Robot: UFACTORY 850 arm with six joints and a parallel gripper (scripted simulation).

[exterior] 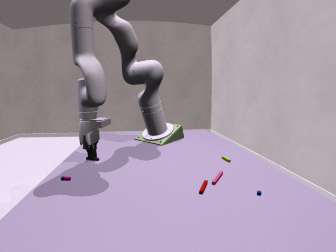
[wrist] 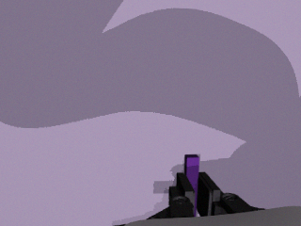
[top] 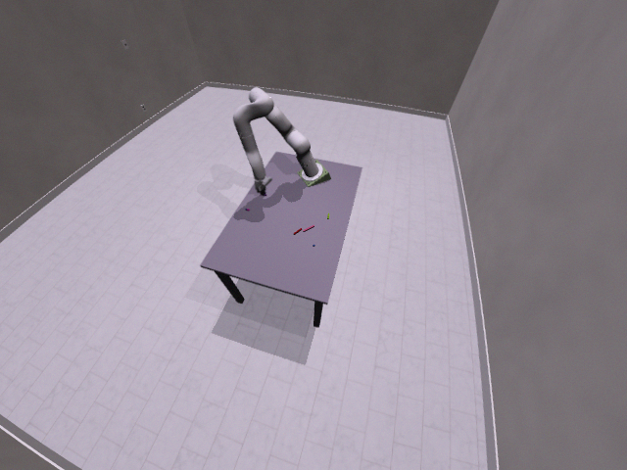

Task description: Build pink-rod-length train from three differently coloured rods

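Right now my hand is 2 cm above the purple rod. From my hand the other things lie so: magenta rod (18 cm ahead, 8 cm to the right, 2 cm below); pink rod (32 cm ahead, 39 cm to the left, 2 cm below); red rod (35 cm ahead, 32 cm to the left, 2 cm below).
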